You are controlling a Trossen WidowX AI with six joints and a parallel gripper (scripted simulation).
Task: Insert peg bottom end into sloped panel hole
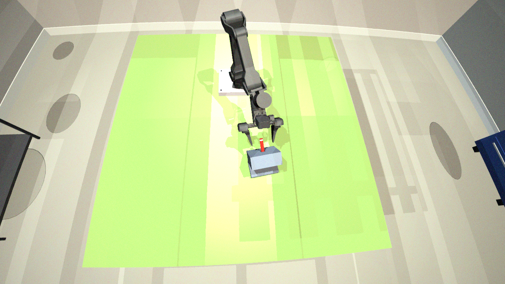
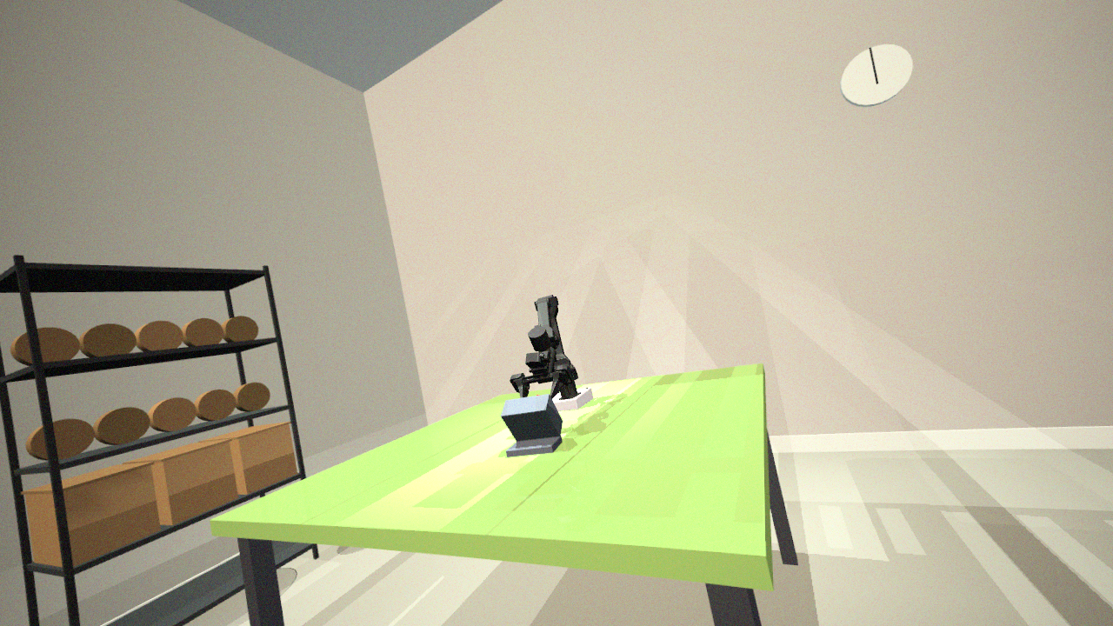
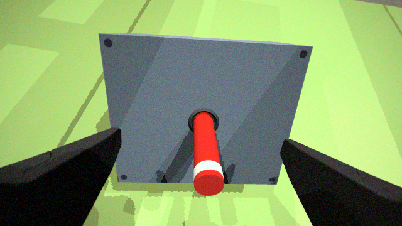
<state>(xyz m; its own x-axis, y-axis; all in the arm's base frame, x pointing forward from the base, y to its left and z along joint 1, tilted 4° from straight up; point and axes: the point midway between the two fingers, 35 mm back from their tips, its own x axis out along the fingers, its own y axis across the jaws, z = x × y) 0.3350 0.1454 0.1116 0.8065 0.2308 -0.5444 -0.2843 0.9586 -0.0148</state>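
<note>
My gripper tip is now 10 mm above the red peg. Round my gripper tip: grey sloped panel block 40 mm ahead, 10 mm to the left, 40 mm below.
</note>
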